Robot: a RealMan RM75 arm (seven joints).
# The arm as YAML. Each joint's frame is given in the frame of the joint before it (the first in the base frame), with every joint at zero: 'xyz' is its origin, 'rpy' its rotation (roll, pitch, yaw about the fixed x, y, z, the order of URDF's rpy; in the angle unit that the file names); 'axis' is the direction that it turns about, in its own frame. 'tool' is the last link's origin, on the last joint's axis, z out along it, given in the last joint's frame.
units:
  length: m
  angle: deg
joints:
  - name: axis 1
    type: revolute
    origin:
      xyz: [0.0, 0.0, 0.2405]
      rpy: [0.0, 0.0, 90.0]
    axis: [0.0, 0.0, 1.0]
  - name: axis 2
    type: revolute
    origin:
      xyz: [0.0, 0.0, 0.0]
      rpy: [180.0, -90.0, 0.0]
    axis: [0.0, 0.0, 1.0]
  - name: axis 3
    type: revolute
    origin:
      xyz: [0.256, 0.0, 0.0]
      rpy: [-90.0, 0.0, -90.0]
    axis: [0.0, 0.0, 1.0]
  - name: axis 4
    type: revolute
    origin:
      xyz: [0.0, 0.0, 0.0]
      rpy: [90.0, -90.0, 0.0]
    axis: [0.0, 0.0, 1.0]
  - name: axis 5
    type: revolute
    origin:
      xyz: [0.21, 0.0, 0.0]
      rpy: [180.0, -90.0, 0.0]
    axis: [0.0, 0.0, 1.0]
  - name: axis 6
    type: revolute
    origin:
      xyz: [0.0, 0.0, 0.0]
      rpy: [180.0, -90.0, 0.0]
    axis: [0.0, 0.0, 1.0]
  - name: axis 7
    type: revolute
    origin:
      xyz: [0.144, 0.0, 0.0]
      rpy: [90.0, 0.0, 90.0]
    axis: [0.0, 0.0, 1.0]
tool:
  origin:
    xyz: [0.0, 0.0, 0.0]
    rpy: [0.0, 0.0, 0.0]
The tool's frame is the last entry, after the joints.
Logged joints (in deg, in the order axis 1, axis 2, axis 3, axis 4, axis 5, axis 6, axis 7), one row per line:
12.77 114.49 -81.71 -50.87 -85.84 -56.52 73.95
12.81 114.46 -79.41 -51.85 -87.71 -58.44 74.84
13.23 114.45 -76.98 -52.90 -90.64 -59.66 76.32
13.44 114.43 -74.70 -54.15 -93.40 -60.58 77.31
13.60 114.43 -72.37 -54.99 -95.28 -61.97 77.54
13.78 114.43 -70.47 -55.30 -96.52 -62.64 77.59
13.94 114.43 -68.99 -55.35 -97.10 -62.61 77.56
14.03 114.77 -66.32 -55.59 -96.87 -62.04 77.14
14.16 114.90 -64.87 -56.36 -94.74 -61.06 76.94
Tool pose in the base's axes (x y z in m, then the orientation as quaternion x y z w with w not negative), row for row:
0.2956 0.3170 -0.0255 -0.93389 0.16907 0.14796 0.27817
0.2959 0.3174 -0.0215 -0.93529 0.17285 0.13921 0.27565
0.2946 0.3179 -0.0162 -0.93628 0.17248 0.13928 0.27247
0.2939 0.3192 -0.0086 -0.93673 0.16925 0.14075 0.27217
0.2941 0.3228 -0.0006 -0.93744 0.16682 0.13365 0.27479
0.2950 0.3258 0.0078 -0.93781 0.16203 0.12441 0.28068
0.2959 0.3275 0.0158 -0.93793 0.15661 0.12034 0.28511
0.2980 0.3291 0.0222 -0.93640 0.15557 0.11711 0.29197
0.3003 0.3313 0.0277 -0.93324 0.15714 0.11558 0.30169
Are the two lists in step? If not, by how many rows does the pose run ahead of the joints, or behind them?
The pose runs 2 rows behind the joints: the pose in row i belongs to the joints in row i - 2.
